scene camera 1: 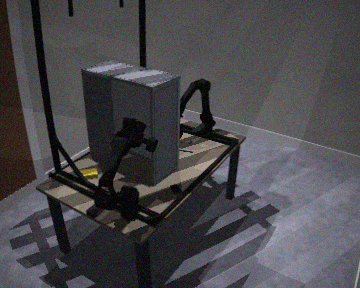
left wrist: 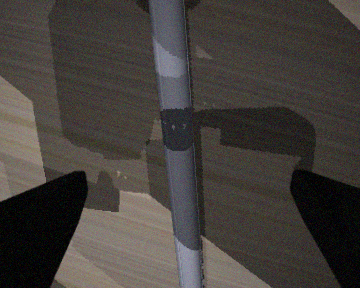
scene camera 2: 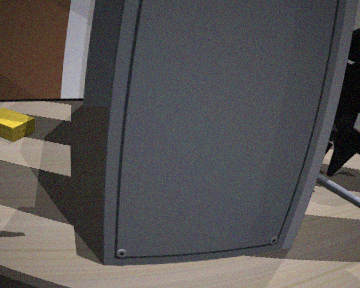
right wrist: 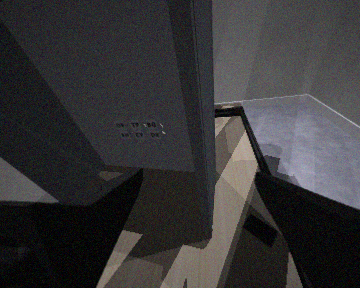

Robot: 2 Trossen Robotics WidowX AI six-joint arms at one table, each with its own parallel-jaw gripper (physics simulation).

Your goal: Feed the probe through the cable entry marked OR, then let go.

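Places are measured from the left arm's base along level axes (x ahead, y up, z right), in metres.
Pixels of known places: left gripper, between the fingertips: [left wrist: 190, 180]; right gripper, between the fingertips: [scene camera 1: 145, 137] [right wrist: 198, 174]; left arm's base, origin of its link: [scene camera 1: 208, 131]; right arm's base, origin of its link: [scene camera 1: 129, 213].
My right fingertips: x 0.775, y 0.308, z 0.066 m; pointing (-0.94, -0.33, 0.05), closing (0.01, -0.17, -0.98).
For each thing: its top centre in the pictures, then the offset to it from my right fingertips. "spot": a spot on its surface instead.
- grey rod, centre of its top: [left wrist: 179, 249] [scene camera 2: 329, 173] dx -0.476, dy -0.302, dz +0.044 m
- tall grey cabinet, centre of its top: [scene camera 1: 128, 71] dx -0.230, dy +0.238, dz +0.224 m
- upper-left label, a spot on its surface: [right wrist: 121, 125] spot: dx -0.335, dy -0.112, dz +0.248 m
- yellow block, centre of its top: [scene camera 2: 7, 116] [scene camera 1: 88, 172] dx +0.015, dy -0.300, dz +0.375 m
- small dark block, centre of its top: [right wrist: 260, 228] [scene camera 1: 175, 187] dx -0.076, dy -0.311, dz -0.129 m
The probe, a grey rod [left wrist: 182, 200] [scene camera 2: 341, 190] with a dark band, lies on the table behind the cabinet and runs lengthwise between the open fingers of my left gripper [left wrist: 190, 180], which do not hold it. Part of this gripper also shows at the right edge in scene camera 2. My right gripper [scene camera 1: 145, 135] [right wrist: 198, 174] is open and empty at the cabinet's open side. The tall grey cabinet [scene camera 1: 166, 130] [scene camera 2: 215, 125] [right wrist: 120, 70] has two rows of small marked cable entries inside, low on its panel; the upper-left label [right wrist: 121, 125] looks like OR, but is blurred.
A yellow block [scene camera 1: 90, 173] [scene camera 2: 17, 124] lies on the table left of the cabinet. A small dark block [scene camera 1: 175, 188] [right wrist: 260, 230] lies near the table's edge. A black frame rail [scene camera 1: 200, 181] runs along that edge. The cabinet stands between the arms.
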